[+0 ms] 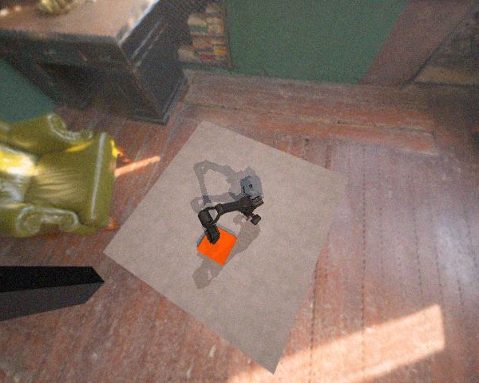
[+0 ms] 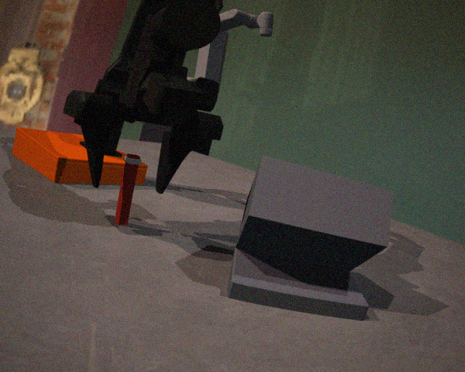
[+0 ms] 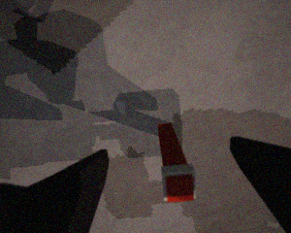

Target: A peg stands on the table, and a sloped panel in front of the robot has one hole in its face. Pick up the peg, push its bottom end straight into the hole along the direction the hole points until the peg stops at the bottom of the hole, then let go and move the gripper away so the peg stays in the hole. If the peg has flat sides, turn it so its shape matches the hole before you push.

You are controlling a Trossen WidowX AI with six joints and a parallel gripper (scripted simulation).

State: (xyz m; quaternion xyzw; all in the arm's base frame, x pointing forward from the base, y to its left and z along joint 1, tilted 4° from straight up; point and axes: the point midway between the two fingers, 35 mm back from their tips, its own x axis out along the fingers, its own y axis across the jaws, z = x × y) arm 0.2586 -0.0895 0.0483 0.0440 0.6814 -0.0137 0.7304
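My gripper tip is 18 cm short of the grey sloped panel, 9 cm to the right of it and 3 cm below it. Round my gripper tip: red square peg: 2 cm above; grey foot: 19 cm ahead, 8 cm to the left, 3 cm below.
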